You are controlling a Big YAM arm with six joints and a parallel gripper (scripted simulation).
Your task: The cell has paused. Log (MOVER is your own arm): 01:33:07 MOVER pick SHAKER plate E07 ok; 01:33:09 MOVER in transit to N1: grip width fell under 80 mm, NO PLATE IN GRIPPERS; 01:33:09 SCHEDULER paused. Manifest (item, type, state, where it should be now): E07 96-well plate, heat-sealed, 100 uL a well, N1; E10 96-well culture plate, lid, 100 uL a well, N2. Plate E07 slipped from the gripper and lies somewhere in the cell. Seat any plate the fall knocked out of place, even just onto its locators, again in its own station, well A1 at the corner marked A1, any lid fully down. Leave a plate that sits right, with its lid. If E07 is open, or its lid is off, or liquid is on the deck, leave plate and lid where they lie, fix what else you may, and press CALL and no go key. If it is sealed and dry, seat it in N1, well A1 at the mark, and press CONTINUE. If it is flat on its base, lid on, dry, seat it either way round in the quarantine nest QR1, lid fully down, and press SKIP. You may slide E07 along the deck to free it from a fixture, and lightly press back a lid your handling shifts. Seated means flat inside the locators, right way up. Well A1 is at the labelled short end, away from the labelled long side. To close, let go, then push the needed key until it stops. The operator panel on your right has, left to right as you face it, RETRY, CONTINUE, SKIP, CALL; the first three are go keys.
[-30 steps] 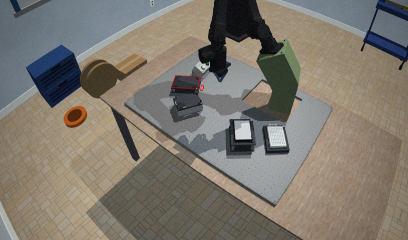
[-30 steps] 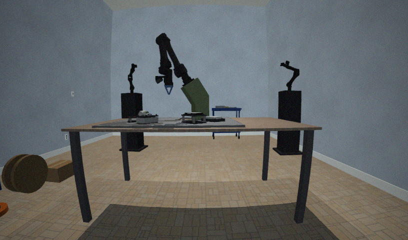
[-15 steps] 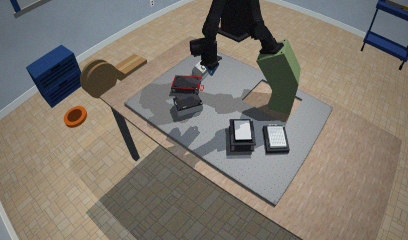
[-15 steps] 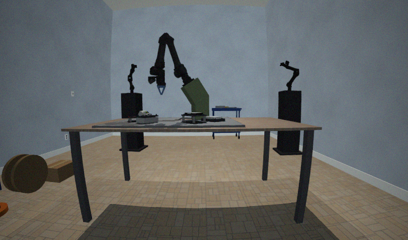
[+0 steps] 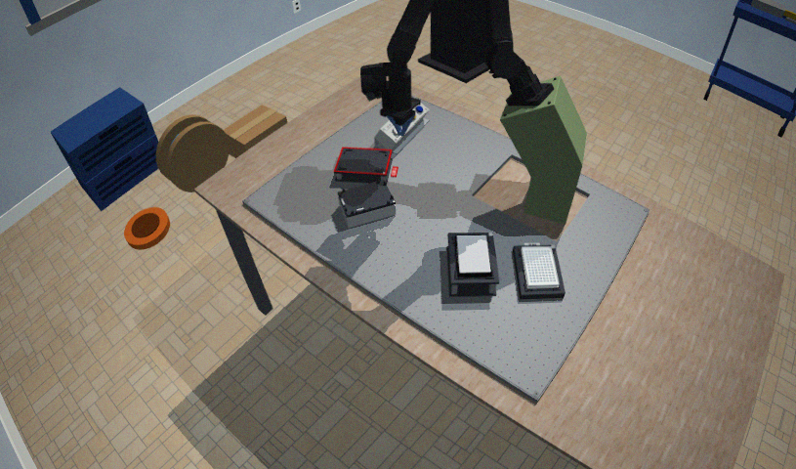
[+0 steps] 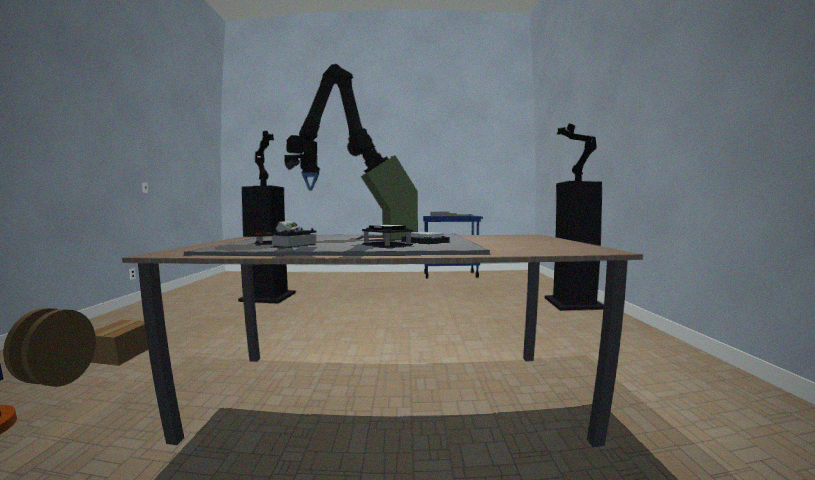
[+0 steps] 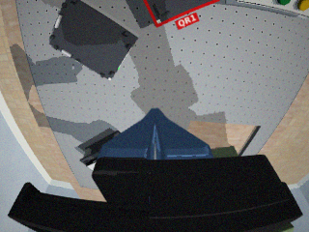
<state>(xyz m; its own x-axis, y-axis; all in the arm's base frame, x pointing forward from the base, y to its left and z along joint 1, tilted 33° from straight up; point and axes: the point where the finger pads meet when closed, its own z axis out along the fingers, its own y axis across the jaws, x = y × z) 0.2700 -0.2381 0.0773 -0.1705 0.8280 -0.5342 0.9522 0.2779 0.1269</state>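
Right now my hand is 190 mm past the green continue key, 180 mm to the left of it and 160 mm above it. From my hand the other things lie so: grey retry key (170 mm to the right, 160 mm below, 150 mm behind); yellow skip key (240 mm behind, 190 mm to the right, 160 mm below); plate E07 (340 mm to the left, 160 mm below, 90 mm ahead).
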